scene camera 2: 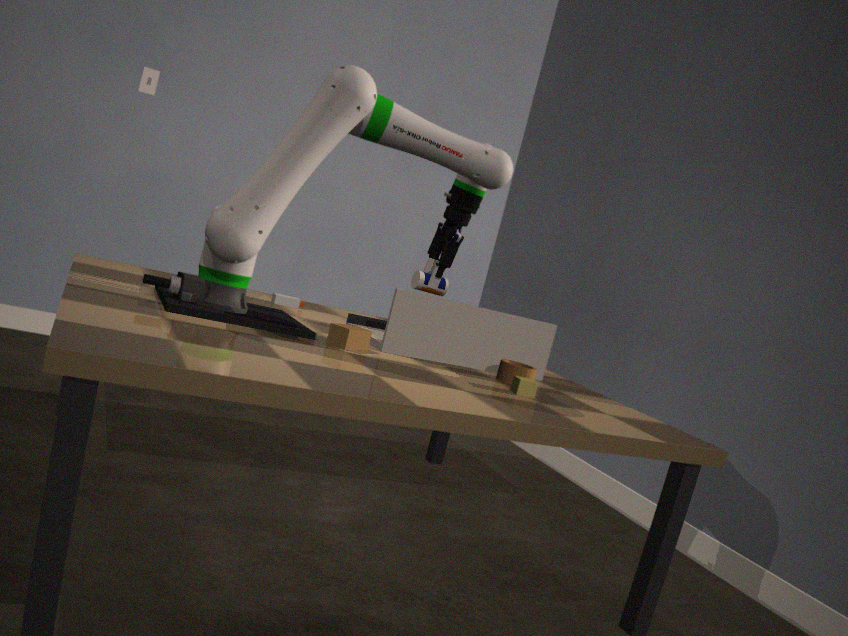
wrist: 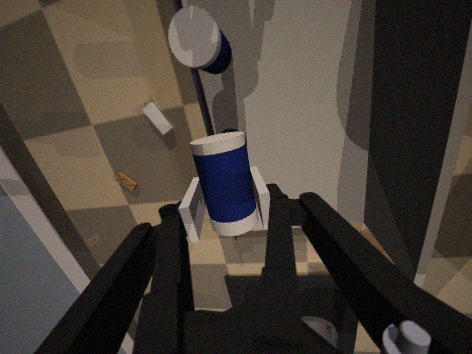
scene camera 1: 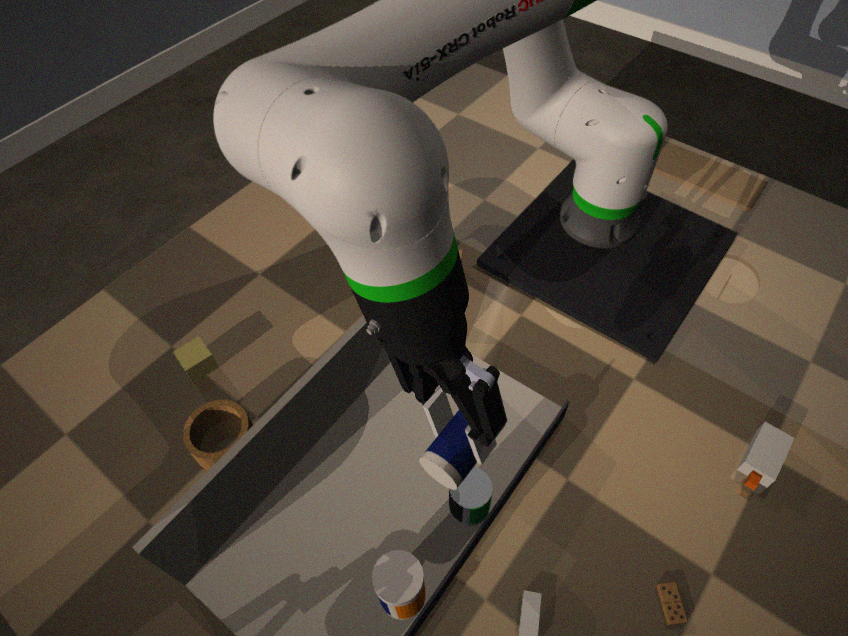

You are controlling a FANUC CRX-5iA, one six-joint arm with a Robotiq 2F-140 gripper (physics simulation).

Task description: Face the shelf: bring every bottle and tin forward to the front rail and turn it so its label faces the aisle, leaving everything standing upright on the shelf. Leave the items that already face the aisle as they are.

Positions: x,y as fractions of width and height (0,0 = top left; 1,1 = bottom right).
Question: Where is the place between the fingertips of my gripper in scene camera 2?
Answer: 0.51,0.45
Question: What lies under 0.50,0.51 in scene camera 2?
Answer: A shelf back wall.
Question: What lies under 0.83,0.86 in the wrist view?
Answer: My gripper.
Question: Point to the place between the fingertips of my gripper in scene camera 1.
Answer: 0.55,0.69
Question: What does the yellow block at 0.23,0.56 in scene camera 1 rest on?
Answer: The table.
